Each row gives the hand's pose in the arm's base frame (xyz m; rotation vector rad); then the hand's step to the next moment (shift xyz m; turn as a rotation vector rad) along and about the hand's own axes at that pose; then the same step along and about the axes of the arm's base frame.
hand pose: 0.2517 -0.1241 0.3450 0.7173 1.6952 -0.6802
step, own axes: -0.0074 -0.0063 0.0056 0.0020 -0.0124 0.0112
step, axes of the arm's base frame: 0.0002 -0.0092 0.0065 -0.0028 -0.0162 -0.0034
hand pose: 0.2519 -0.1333 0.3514 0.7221 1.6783 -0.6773
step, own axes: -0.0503 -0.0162 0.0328 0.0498 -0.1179 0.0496
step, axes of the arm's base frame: 0.0173 -0.0409 0.0435 -0.0676 -0.1080 -0.0510
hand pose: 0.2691 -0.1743 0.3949 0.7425 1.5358 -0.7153
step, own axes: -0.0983 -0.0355 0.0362 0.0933 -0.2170 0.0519
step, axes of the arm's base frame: 0.0003 -0.0555 0.0957 -0.1483 -0.1673 -0.0922
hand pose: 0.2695 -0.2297 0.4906 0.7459 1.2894 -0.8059
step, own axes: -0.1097 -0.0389 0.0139 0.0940 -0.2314 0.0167
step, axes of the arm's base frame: -0.0362 -0.0218 0.1093 -0.1787 -0.1453 -0.0980
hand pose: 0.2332 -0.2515 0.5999 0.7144 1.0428 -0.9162
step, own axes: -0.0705 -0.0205 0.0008 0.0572 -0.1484 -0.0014
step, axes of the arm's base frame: -0.0332 0.0101 0.0647 -0.1202 -0.0821 -0.0642
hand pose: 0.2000 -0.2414 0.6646 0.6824 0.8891 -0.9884
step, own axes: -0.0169 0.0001 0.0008 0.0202 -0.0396 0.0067
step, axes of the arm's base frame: -0.0042 0.0063 0.0151 -0.0285 -0.0297 -0.0180
